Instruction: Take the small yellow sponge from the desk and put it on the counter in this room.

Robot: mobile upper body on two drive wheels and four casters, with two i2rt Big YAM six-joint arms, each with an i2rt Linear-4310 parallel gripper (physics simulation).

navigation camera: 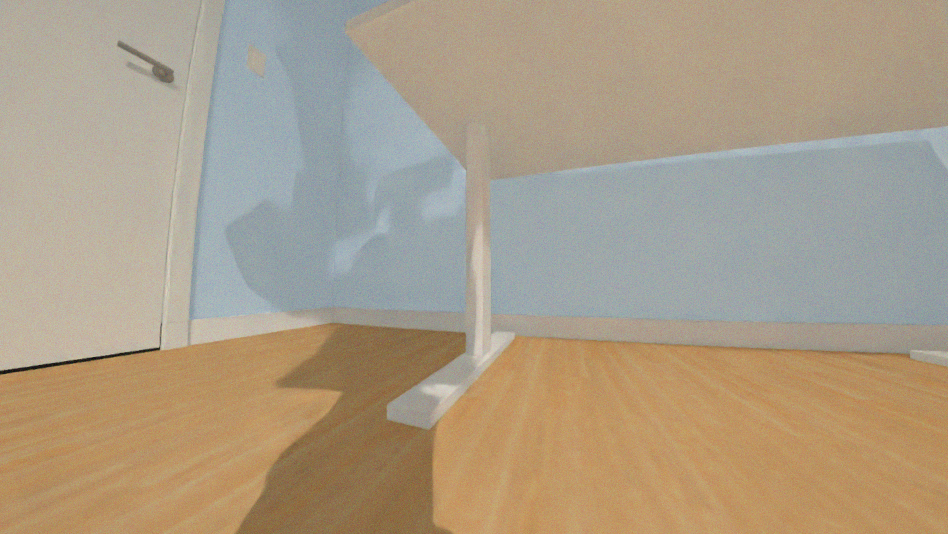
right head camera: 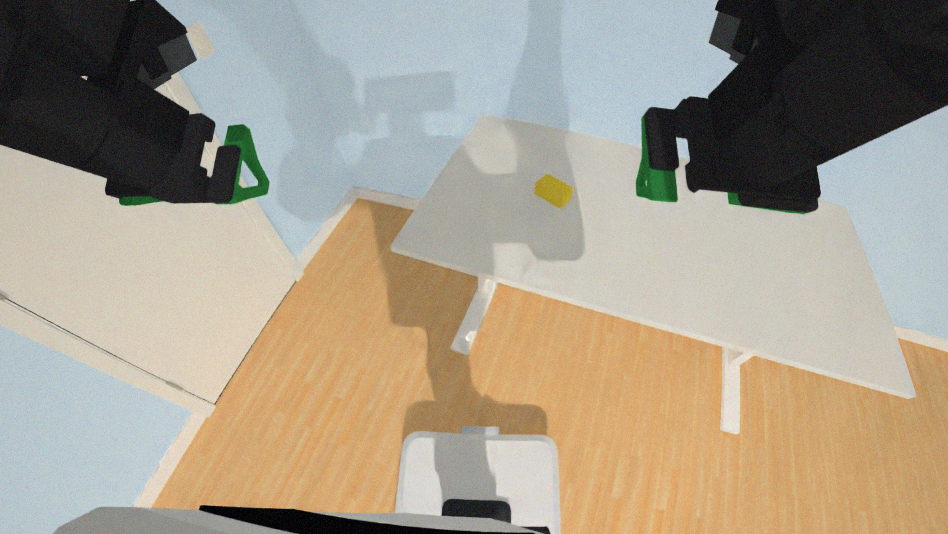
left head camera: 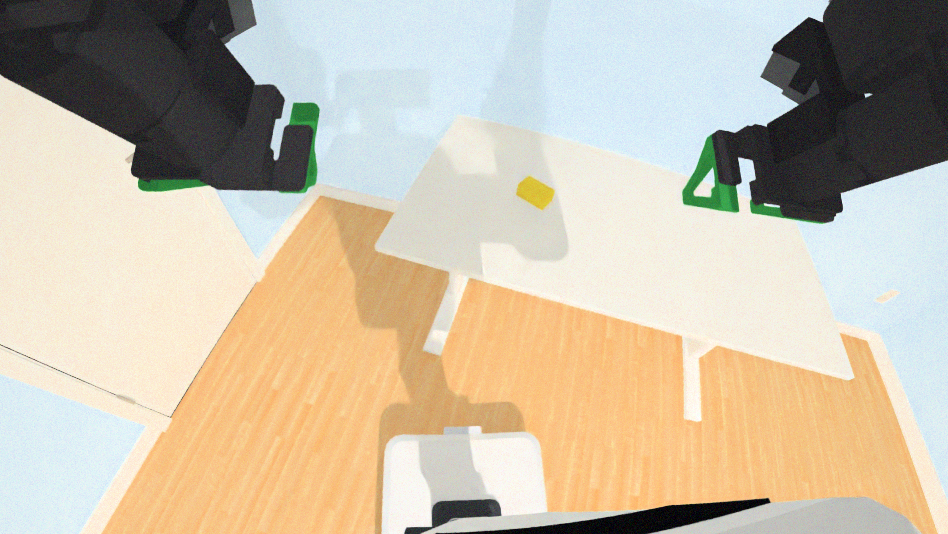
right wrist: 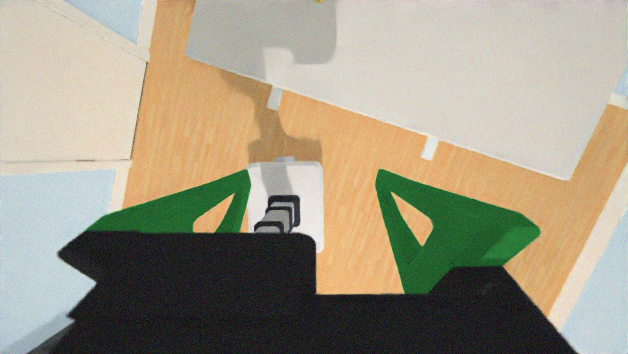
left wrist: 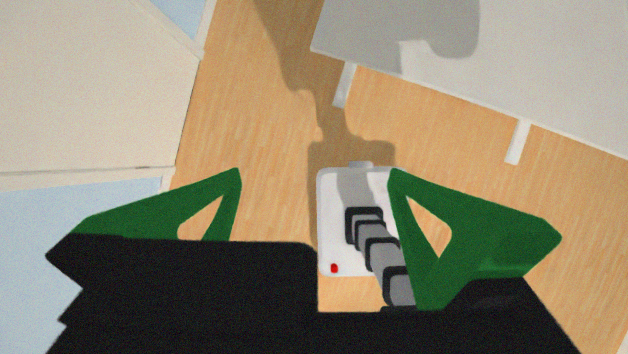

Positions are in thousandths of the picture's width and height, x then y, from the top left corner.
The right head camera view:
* my left gripper: 243, 353
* my right gripper: 723, 362
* small yellow sponge: 587, 360
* white desk: 842, 542
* cream door: 180, 559
